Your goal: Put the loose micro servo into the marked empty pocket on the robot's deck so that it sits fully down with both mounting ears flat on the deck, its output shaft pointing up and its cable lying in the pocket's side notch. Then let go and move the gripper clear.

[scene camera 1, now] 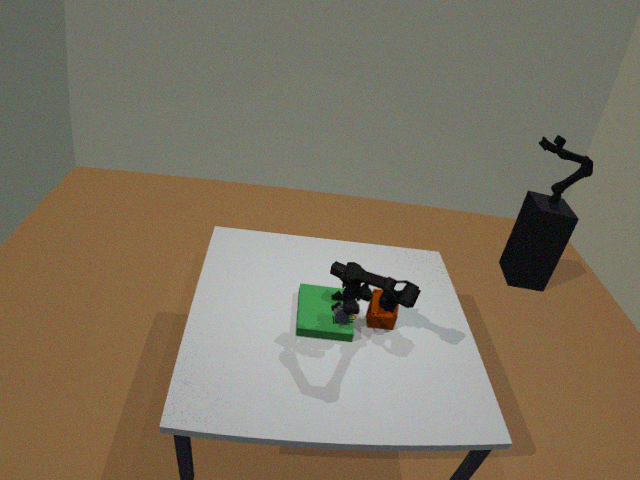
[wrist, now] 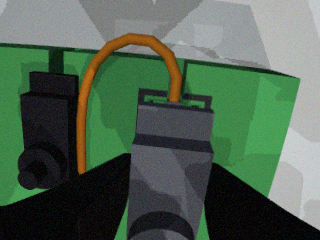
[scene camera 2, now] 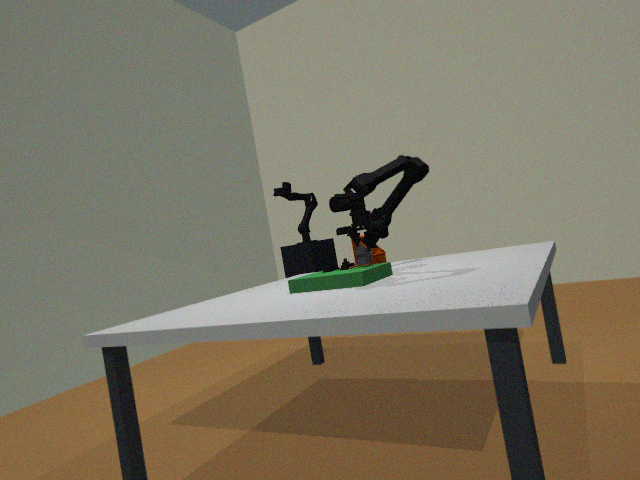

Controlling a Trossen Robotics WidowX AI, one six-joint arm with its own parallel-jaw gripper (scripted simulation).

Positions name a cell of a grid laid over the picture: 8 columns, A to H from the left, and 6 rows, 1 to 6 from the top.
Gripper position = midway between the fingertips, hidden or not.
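Observation:
My gripper is visible to me here (scene camera 2: E4), and the wrist view shows that same gripper as well (wrist: E5). There's a grey micro servo (wrist: E4), and I can see a dark servo (wrist: B3) too.

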